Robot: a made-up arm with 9 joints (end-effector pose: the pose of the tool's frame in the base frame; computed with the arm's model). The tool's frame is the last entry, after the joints.
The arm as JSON. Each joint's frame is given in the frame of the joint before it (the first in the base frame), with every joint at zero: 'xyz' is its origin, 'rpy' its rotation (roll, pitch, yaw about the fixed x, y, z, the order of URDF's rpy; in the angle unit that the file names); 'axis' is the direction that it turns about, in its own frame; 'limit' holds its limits. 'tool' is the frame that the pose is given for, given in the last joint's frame.
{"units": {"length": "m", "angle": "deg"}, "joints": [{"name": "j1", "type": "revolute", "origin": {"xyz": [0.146, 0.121, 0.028], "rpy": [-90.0, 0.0, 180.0]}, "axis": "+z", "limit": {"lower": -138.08, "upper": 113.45}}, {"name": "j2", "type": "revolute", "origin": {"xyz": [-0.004, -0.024, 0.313], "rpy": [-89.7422, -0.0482, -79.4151]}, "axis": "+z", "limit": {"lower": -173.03, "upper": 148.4}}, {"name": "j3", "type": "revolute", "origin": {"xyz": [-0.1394, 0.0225, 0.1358], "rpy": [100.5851, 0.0, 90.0]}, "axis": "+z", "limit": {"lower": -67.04, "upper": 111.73}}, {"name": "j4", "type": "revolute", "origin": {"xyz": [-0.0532, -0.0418, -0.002], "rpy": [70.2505, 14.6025, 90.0]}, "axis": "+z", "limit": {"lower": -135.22, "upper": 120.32}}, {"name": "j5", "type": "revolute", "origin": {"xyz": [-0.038, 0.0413, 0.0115], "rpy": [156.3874, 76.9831, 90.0]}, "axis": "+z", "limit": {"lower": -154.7, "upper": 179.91}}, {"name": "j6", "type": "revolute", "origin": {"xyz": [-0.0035, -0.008, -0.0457], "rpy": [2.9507, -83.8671, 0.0]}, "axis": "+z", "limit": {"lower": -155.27, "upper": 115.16}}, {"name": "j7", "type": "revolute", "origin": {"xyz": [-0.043, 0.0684, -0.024], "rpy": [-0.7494, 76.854, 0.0]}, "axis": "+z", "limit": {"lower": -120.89, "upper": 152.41}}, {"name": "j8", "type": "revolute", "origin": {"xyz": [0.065, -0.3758, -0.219], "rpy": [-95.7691, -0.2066, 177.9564]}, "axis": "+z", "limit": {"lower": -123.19, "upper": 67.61}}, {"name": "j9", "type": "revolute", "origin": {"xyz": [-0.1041, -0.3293, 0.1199], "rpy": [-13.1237, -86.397, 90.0]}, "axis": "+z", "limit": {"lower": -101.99, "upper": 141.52}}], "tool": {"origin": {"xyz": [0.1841, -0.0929, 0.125], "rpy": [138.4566, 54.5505, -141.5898]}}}
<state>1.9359 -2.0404 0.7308 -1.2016 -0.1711 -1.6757 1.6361 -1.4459 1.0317</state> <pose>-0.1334 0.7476 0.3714 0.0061 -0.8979 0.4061 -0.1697</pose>
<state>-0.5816 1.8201 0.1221 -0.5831 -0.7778 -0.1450 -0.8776 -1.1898 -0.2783</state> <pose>0.1642 0.0498 -0.6087 0.5423 -0.1489 -0.6216 -0.5453</pose>
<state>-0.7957 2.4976 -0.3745 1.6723 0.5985 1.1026 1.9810 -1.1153 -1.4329</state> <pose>0.7861 -0.1408 -0.2941 0.4004 -0.4567 -0.4040 -0.6840</pose>
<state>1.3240 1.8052 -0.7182 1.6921 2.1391 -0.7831 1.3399 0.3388 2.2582</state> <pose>0.2669 0.2061 -0.0948 0.6914 0.4537 -0.4772 0.2973</pose>
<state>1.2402 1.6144 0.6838 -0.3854 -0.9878 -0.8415 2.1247 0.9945 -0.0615</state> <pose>0.2409 -0.4642 0.7376 0.0279 0.3339 0.7660 -0.5487</pose>
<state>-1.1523 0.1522 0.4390 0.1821 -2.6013 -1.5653 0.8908 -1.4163 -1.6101</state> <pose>-0.1781 0.4864 -0.1090 0.7117 -0.4705 0.4477 -0.2677</pose>
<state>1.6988 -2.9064 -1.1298 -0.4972 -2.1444 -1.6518 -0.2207 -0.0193 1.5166</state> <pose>0.6931 -0.4754 0.1596 0.4526 -0.6679 0.1201 0.5784</pose>
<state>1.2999 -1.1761 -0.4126 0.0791 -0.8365 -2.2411 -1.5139 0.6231 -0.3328</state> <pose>-0.3992 0.2131 -0.2254 0.4660 0.8715 0.0321 -0.1493</pose>
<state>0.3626 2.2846 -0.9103 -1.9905 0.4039 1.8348 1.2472 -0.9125 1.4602</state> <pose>-0.8922 -0.6757 -0.2049 0.1688 -0.7576 -0.3707 -0.5099</pose>
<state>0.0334 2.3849 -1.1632 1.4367 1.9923 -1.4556 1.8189 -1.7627 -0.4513</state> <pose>0.2254 -0.4472 -0.6900 0.0198 0.5855 0.2900 0.7568</pose>
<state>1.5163 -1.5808 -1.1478 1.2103 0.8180 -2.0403 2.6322 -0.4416 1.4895</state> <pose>-0.1290 0.2895 -0.7835 0.8235 0.1758 0.0109 -0.5394</pose>
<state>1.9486 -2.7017 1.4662 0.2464 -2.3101 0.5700 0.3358 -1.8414 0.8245</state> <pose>0.7264 -0.6640 -0.6640 0.4367 0.0376 0.0422 0.8978</pose>
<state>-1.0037 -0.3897 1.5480 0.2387 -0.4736 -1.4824 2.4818 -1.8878 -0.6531</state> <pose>-0.4207 -0.3787 -0.6506 0.0987 -0.8658 -0.3030 -0.3858</pose>
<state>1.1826 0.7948 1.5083 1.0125 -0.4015 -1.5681 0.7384 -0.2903 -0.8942</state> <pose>0.9116 -0.0319 -0.1282 0.0747 -0.1974 -0.2000 -0.9568</pose>
